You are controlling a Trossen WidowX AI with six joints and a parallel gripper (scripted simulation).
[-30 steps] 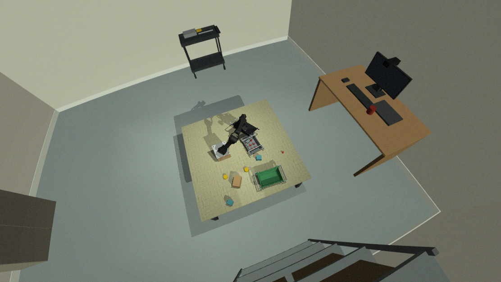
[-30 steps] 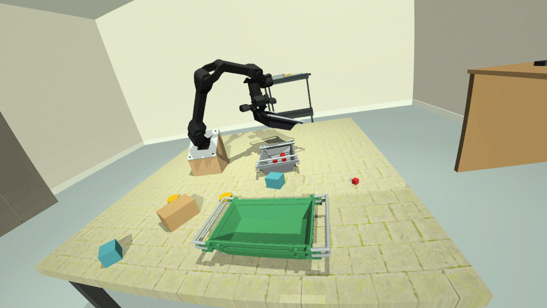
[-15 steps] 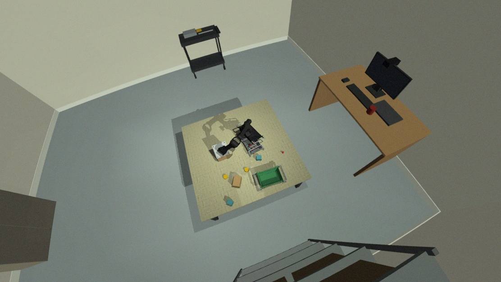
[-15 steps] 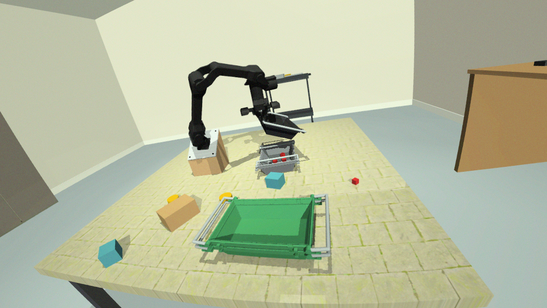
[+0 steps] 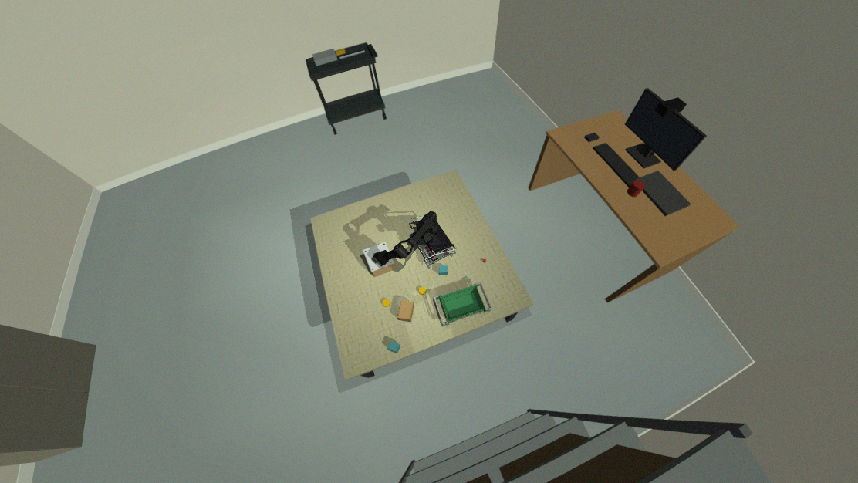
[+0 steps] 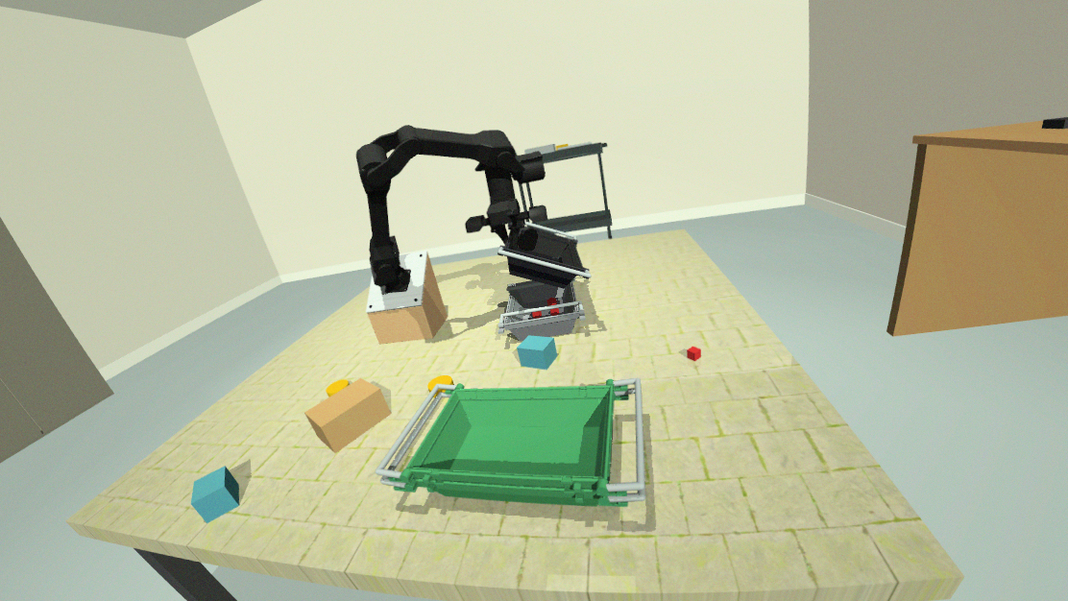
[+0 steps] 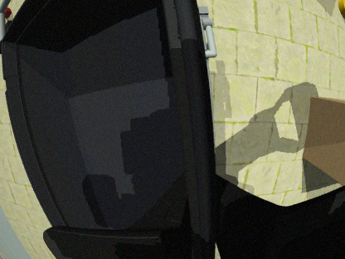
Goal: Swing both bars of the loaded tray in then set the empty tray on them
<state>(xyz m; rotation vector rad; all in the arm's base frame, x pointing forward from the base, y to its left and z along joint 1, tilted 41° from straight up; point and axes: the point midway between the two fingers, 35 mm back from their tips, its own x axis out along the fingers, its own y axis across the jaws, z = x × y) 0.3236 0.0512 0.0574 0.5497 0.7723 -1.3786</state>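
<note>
Right now the black tray is 80 mm ahead of my gripper tip and 10 mm to the left of it. Round my gripper tip: tan box 270 mm behind, 380 mm to the right, 150 mm below.
</note>
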